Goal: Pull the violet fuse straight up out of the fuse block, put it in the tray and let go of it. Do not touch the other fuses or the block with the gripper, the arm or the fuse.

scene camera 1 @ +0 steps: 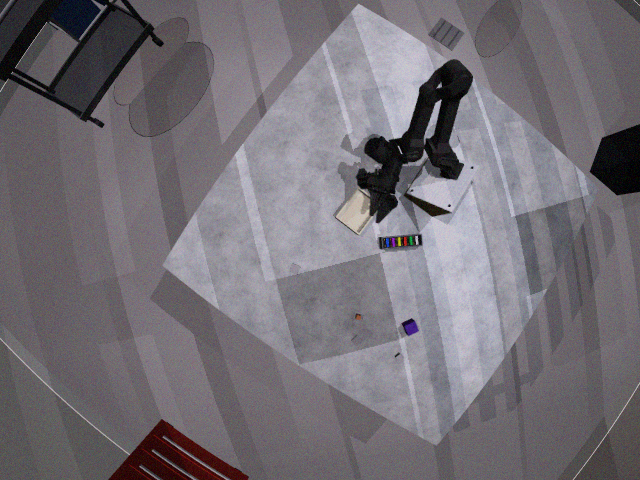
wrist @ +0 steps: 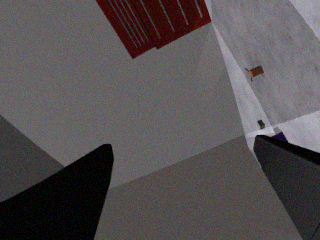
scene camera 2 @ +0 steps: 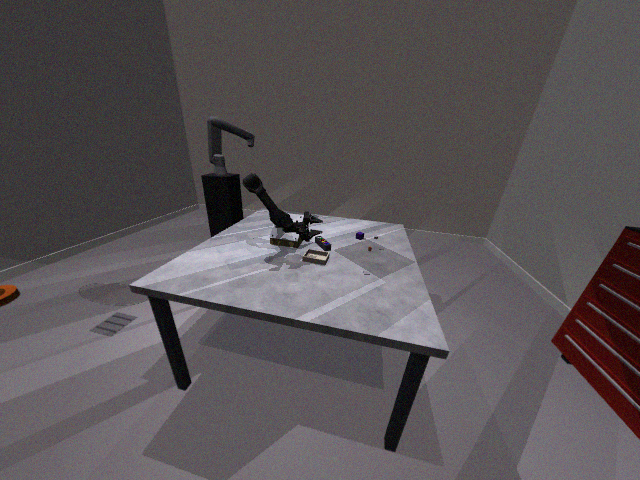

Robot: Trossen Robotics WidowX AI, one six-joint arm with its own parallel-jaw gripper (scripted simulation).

Observation:
The gripper [scene camera 1: 374,219] is open, with nothing in its grasp. Also in view: a cream tray [scene camera 1: 354,214].
The gripper shows as well in the wrist view [wrist: 185,147].

